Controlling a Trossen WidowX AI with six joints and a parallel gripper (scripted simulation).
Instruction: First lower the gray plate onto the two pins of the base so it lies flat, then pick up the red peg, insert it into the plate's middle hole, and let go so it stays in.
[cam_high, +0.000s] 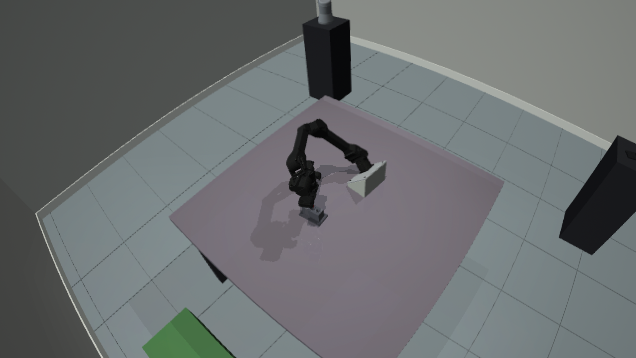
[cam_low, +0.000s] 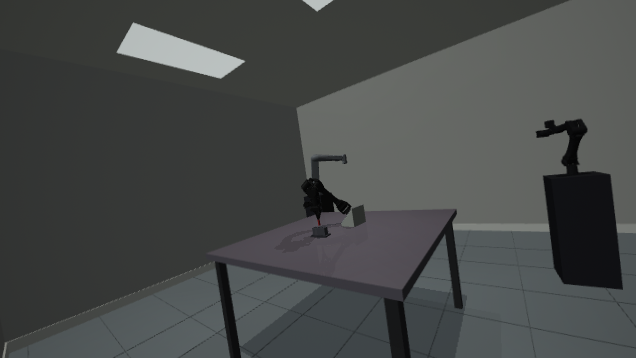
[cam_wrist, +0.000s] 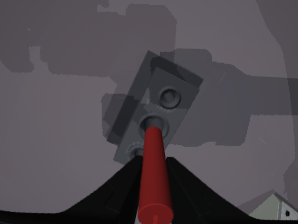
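My gripper tip is now 70 mm above the gray plate. Round my gripper tip: red peg: right at my gripper tip; gray base block: 100 mm below.
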